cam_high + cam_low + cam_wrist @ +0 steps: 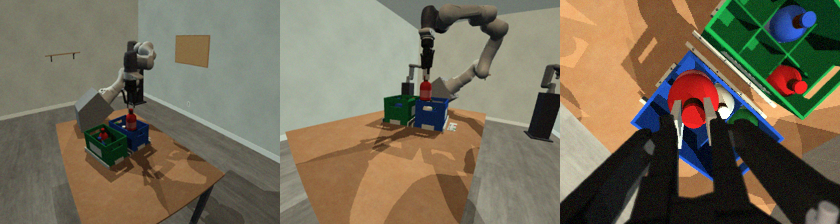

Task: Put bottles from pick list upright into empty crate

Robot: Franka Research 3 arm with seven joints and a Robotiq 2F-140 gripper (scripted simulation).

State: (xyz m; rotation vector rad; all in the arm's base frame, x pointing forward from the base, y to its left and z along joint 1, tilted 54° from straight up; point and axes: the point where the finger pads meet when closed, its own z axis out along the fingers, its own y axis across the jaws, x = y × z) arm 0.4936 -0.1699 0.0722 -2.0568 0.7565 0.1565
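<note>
Right now my hand is 9 cm past the white bottle, 1 cm to the left of it and 25 cm above it. Round my hand: green crate: 5 cm behind, 20 cm to the right, 25 cm below; green bottle: 17 cm behind, 2 cm to the right, 25 cm below; blue crate: 9 cm behind, 3 cm to the left, 25 cm below.
</note>
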